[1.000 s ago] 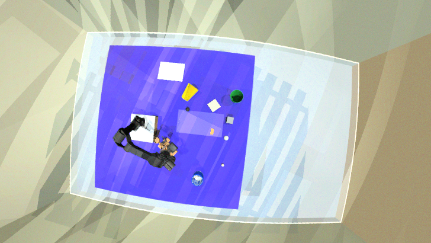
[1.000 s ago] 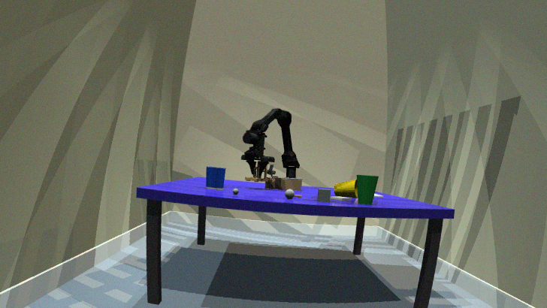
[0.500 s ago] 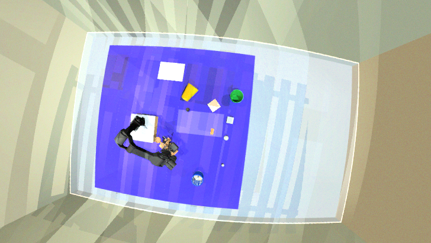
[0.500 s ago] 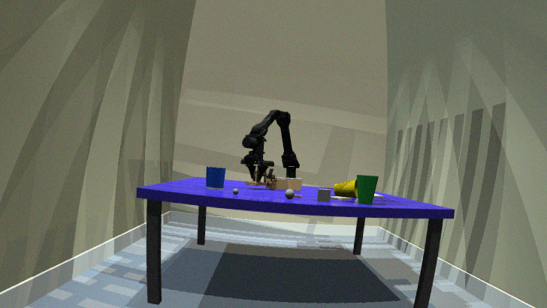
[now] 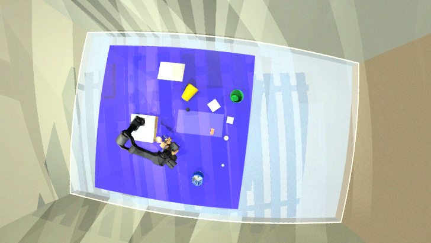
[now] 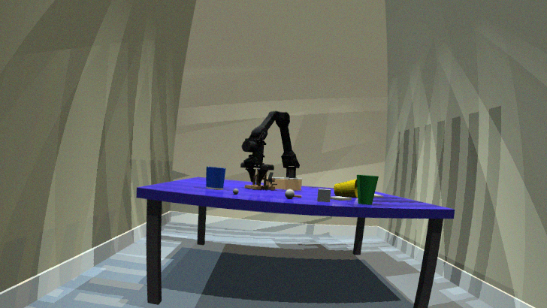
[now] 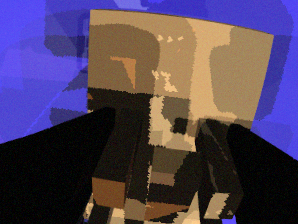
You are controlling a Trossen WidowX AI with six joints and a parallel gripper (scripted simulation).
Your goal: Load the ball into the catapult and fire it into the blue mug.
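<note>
Now: gripper tip 340 mm to the right of the black ball, 100 mm short of it and 20 mm above it. Round my gripper tip: blue mug 230 mm ahead, 190 mm to the right; then wooden catapult 60 mm to the left, 50 mm behind, 20 mm above; then catapult frame 50 mm above, 30 mm to the left, 30 mm behind.
</note>
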